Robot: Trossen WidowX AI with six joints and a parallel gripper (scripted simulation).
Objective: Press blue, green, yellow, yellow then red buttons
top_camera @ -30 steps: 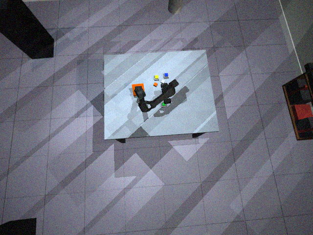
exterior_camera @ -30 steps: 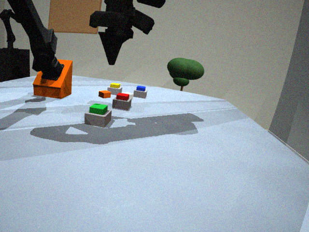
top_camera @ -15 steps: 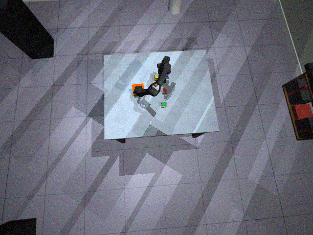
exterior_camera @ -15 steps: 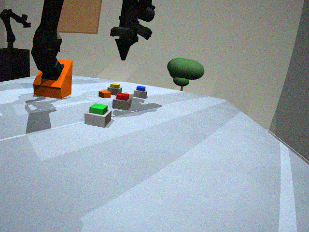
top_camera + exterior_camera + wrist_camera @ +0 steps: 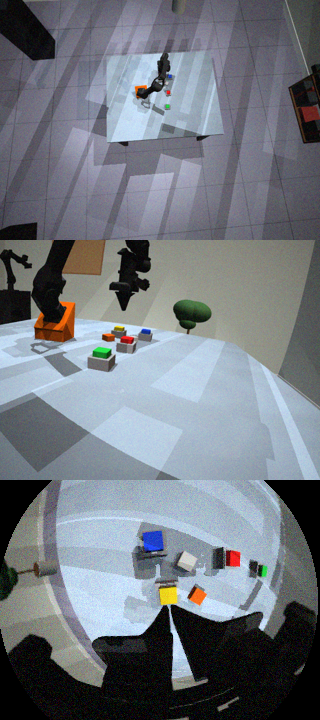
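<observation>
The yellow button is 7 cm below my gripper tip, 1 cm to the right of it and 1 cm behind it. Round my gripper tip: blue button: 9 cm ahead, 7 cm below, 1 cm to the left; then white block: 9 cm below, 6 cm to the right, 5 cm ahead; then small orange block: 9 cm below, 8 cm to the right, 3 cm behind.
</observation>
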